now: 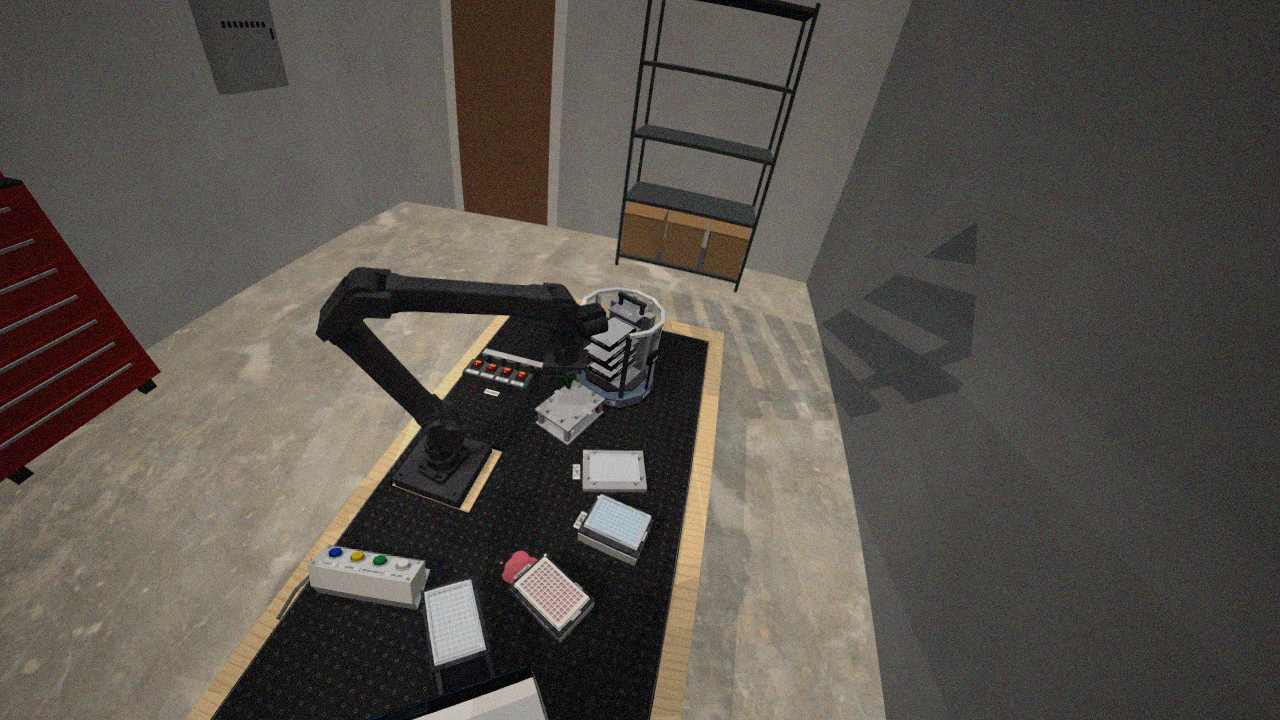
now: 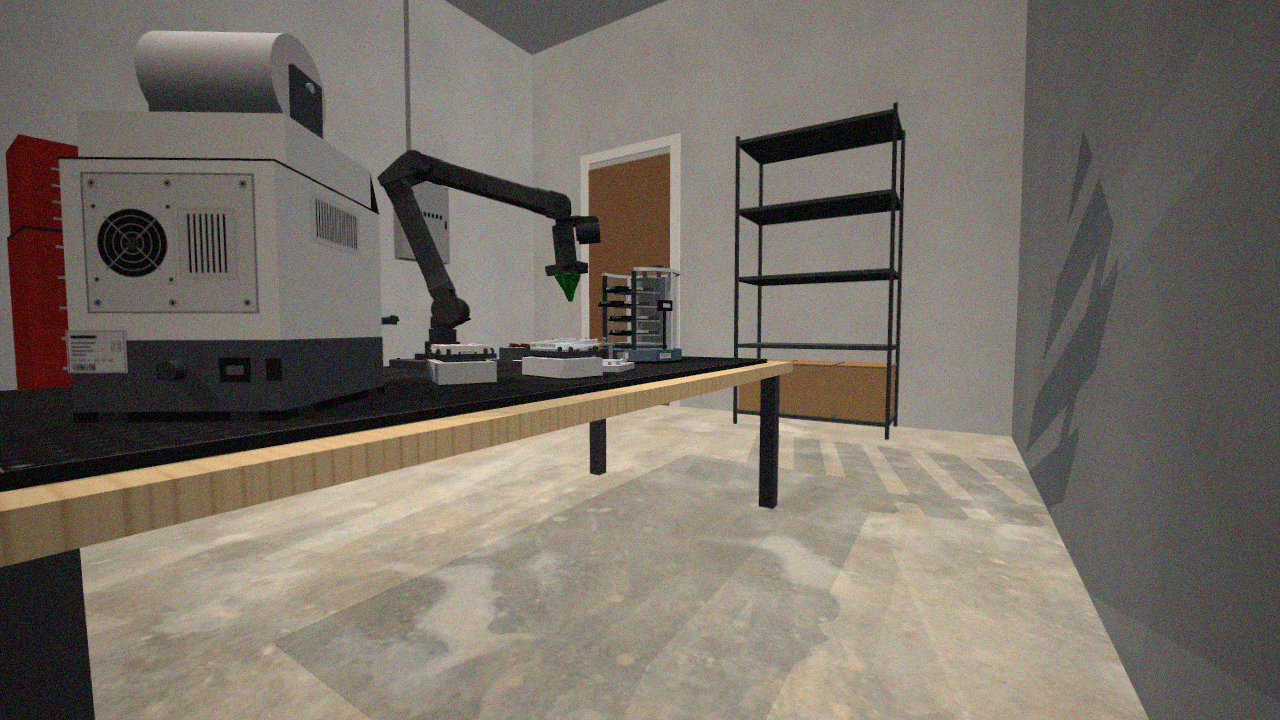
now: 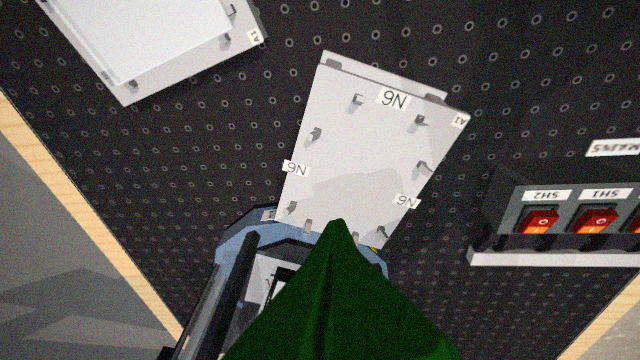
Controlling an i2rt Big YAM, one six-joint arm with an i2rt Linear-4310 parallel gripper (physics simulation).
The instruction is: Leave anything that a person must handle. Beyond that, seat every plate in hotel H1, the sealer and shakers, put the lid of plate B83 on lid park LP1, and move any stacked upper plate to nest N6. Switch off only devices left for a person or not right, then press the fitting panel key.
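Places are measured from the arm's base along level axes (x back, y right, z up), in millimetres.
Where they show: gripper, between the fingertips: (image 1: 569, 387) (image 2: 570, 301) (image 3: 339, 229); arm's base, origin of its link: (image 1: 444, 461).
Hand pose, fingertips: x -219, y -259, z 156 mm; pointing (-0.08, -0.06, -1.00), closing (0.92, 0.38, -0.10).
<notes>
Things, the pixels of their top centre, and the offset from my fingertips. "spot": a spot on its surface instead.
- bare nest N6, centre of its top: (image 3: 356, 188) (image 1: 570, 399) (image 2: 579, 337) dx +20, dy -48, dz -98 mm
- Hotel H1, centre of its top: (image 1: 624, 304) (image 2: 641, 265) dx -27, dy -255, dz +118 mm
- clear lid, centre of its top: (image 3: 132, 3) (image 1: 614, 467) dx -170, dy +65, dz -150 mm
- pale blue plate, centre of its top: (image 2: 563, 339) (image 1: 618, 518) dx -245, dy +222, dz -97 mm
- red-welled plate, centre of its top: (image 2: 459, 344) (image 1: 551, 590) dx -191, dy +425, dz -105 mm
- pink-red patch, a spot on its surface: (image 1: 519, 565) spot: dx -89, dy +389, dz -174 mm
- white plate, centre of its top: (image 1: 452, 618) dx -77, dy +567, dz -40 mm
- sealer, centre of its top: (image 2: 244, 44) dx -267, dy +748, dz +282 mm
- switch box, centre of its top: (image 3: 610, 249) (image 1: 503, 361) dx +291, dy -106, dz -122 mm
- key panel, centre of its top: (image 1: 360, 565) dx +160, dy +572, dz -91 mm
My gripper (image 1: 566, 381) (image 2: 568, 291) (image 3: 339, 229) is shut, its green fingers together and empty, above the end of bare nest N6 (image 1: 570, 407) (image 3: 360, 150) nearest the hotel. Hotel H1 (image 1: 653, 344) (image 2: 651, 354) (image 3: 240, 244) stands behind it with several shelves. A clear lid (image 1: 614, 469) (image 3: 165, 35) lies on lid park LP1 (image 1: 586, 484) (image 3: 182, 82). A pale blue plate (image 1: 617, 521) sits on a device past it. A red-welled plate (image 1: 552, 591) sits on another device, beside a pink-red patch (image 1: 519, 565). A white plate (image 1: 454, 622) lies by the sealer (image 1: 501, 705) (image 2: 326, 268).
The switch box (image 1: 498, 368) (image 3: 492, 258) has several red-orange rockers; labels SH2 and SH1 are readable. The key panel (image 1: 366, 582) has blue, yellow, green and white keys. A shelf rack (image 1: 633, 134) (image 2: 895, 268) stands behind the table (image 1: 707, 429) (image 2: 698, 385).
</notes>
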